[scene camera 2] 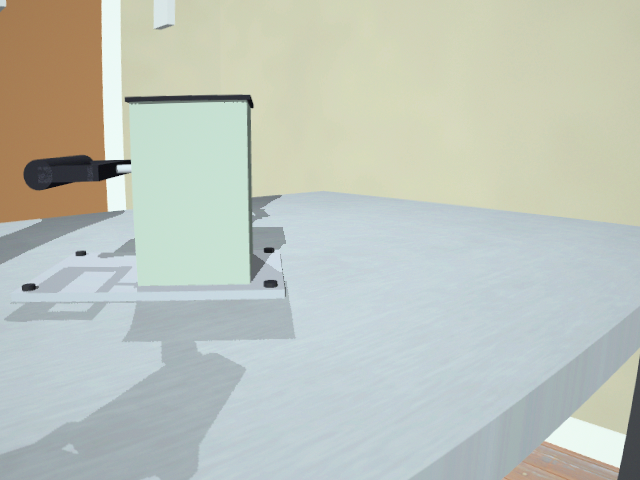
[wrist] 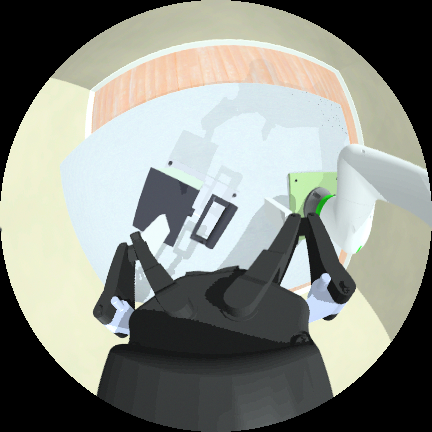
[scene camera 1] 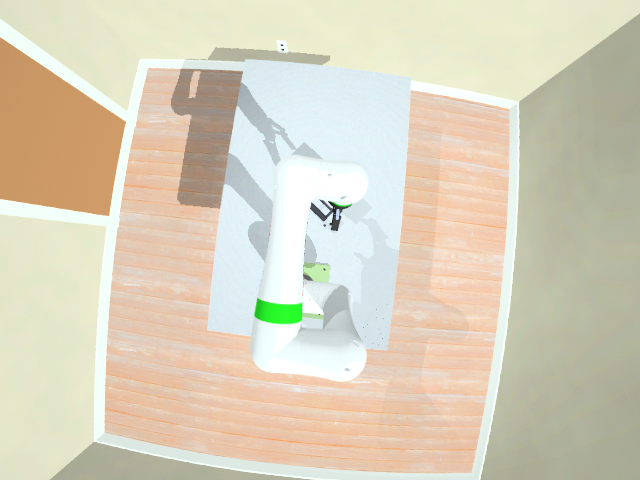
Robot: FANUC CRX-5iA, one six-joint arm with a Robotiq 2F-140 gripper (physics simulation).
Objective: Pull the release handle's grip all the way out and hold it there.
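Note:
The release handle's black grip is a rectangular loop. In scene camera 2 it sticks out level to the left of a pale green housing on a short light rod. The housing's dark lid shows in the wrist view; the arm hides it in scene camera 1. My gripper is open and empty, above the housing and grip. In the wrist view its left pad overlaps the lid and its right pad lies right of the grip. One black finger shows in scene camera 1.
The housing's pale base plate has dark bolts and sits on the light grey table. The white arm reaches over the table from its green mounting plate. Walls stand around the wooden floor.

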